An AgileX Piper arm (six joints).
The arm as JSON. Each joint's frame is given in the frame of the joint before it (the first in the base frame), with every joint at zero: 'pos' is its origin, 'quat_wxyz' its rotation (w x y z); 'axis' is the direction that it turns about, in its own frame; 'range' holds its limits. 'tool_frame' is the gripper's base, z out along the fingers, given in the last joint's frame.
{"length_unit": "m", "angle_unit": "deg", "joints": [
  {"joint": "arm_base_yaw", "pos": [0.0, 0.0, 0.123], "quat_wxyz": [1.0, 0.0, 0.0, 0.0], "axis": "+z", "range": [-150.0, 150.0]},
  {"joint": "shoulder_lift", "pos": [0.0, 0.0, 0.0], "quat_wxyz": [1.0, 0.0, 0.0, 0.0], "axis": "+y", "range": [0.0, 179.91]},
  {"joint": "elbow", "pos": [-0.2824, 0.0, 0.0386], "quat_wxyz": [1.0, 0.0, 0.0, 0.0], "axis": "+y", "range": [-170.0, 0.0]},
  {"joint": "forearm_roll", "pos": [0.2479, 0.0, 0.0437], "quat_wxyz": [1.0, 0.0, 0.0, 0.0], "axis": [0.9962, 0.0, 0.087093], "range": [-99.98, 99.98]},
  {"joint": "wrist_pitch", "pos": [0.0, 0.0, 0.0], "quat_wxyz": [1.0, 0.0, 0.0, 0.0], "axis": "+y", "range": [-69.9, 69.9]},
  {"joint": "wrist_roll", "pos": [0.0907, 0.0, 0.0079], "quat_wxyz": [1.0, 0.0, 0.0, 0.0], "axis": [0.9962, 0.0, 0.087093], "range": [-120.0, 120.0]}
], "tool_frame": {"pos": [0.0, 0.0, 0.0], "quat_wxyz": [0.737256, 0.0, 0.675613, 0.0]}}
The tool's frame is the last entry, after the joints.
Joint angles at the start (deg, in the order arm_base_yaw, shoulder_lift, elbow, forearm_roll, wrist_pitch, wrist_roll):
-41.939 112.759 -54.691 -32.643 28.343 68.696
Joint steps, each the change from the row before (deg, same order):
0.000 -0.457 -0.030 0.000 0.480 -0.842
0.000 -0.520 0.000 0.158 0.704 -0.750
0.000 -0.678 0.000 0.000 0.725 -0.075
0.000 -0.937 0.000 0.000 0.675 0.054
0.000 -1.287 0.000 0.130 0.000 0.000
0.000 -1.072 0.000 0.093 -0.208 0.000
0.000 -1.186 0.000 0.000 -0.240 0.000
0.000 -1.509 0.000 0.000 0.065 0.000
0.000 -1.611 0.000 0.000 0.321 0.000
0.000 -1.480 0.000 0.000 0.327 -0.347
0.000 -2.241 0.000 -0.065 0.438 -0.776
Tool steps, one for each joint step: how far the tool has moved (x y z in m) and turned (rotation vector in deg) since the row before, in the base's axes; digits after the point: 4 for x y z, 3 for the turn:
-0.0005 -0.0001 0.0027 -0.195 0.356 0.638
-0.0009 0.0002 0.0029 -0.087 0.441 0.350
-0.0009 0.0001 0.0038 -0.270 0.180 -0.171
-0.0008 0.0001 0.0053 -0.456 -0.104 -0.279
0.0002 0.0000 0.0074 -0.798 -1.013 -0.099
0.0004 0.0000 0.0062 -0.726 -1.025 0.004
0.0003 0.0000 0.0069 -0.858 -1.096 0.087
-0.0003 0.0002 0.0087 -0.990 -1.065 -0.024
-0.0009 0.0005 0.0092 -0.985 -0.916 -0.122
-0.0011 0.0006 0.0084 -0.914 -0.668 0.186
-0.0018 0.0012 0.0127 -1.460 -0.912 0.560

